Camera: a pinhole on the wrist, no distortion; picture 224 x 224 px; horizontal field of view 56.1 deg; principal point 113.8 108.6 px. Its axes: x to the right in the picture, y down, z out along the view. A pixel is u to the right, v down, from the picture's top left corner.
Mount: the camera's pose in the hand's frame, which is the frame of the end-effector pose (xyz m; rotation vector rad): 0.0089 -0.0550 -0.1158 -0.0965 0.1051 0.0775
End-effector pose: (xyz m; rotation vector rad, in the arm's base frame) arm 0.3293 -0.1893 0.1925 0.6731 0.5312 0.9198
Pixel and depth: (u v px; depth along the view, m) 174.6 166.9 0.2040
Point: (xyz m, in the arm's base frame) 0.4077 -0.1291 0.2508
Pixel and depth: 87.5 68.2 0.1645
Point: 0.4068 -0.2290 0.1753
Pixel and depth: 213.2 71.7 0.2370
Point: 0.5130 -0.1242 0.2015
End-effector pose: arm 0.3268 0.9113 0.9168 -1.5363 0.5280 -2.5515
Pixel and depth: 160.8 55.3 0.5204
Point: 0.5955 0.8832 1.2870
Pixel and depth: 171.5 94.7 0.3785
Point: 0.4751 0.8430 1.1620
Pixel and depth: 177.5 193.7 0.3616
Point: 0.4378 0.6961 1.0799
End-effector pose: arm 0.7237 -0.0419 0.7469 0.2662 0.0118 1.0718
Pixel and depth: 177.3 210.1 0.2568
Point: 0.7030 0.0661 0.8957
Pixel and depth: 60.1 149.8 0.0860
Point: 0.7439 -0.0546 0.7104
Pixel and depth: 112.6 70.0 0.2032
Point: 0.8132 -0.0656 0.8208
